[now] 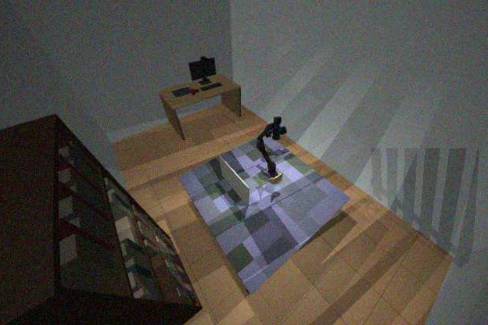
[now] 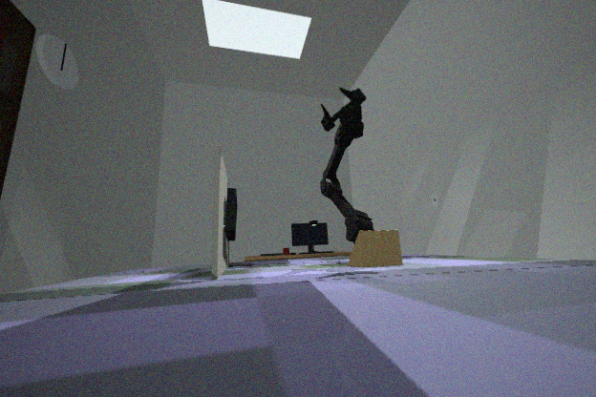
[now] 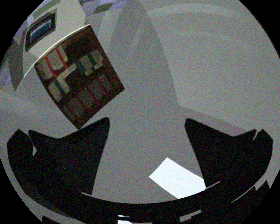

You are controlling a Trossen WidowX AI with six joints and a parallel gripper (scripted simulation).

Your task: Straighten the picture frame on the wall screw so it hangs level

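Now: gripper tip 420 mm above the dark picture frame, 360 mm short of it and 40 mm to the left of it. The rest, counted from my gripper tip: wall panel 440 mm below, 370 mm ahead, 50 mm to the right.
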